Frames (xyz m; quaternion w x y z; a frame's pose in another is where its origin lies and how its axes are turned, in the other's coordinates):
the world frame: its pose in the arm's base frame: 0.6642 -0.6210 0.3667 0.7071 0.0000 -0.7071 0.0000
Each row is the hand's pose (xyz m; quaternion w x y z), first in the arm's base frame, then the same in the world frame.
Working: the arm's base frame: its pose in the world frame: -0.3667 0.6210 0.6642 0.7071 0.0000 0.7071 0.0000

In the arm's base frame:
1: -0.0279 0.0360 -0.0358 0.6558 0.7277 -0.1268 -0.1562
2: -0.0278 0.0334 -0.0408 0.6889 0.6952 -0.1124 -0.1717
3: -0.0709 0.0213 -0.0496 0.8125 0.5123 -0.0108 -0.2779
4: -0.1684 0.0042 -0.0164 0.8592 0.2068 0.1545 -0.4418
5: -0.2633 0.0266 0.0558 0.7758 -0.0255 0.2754 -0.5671
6: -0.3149 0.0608 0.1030 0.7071 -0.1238 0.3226 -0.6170
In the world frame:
1: -0.4025 0.6570 0.6921 0.5534 0.4041 0.3740 -0.6250
2: -0.4075 0.6544 0.6920 0.5666 0.3702 0.4076 -0.6130
3: -0.4163 0.6423 0.7351 0.5822 0.1657 0.5669 -0.5588
4: -0.3831 0.6252 0.8326 0.4983 -0.1662 0.7168 -0.4586
5: -0.3109 0.6476 0.9275 0.3538 -0.4190 0.7433 -0.3830
6: -0.2637 0.6818 0.9791 0.2719 -0.5238 0.7281 -0.3487

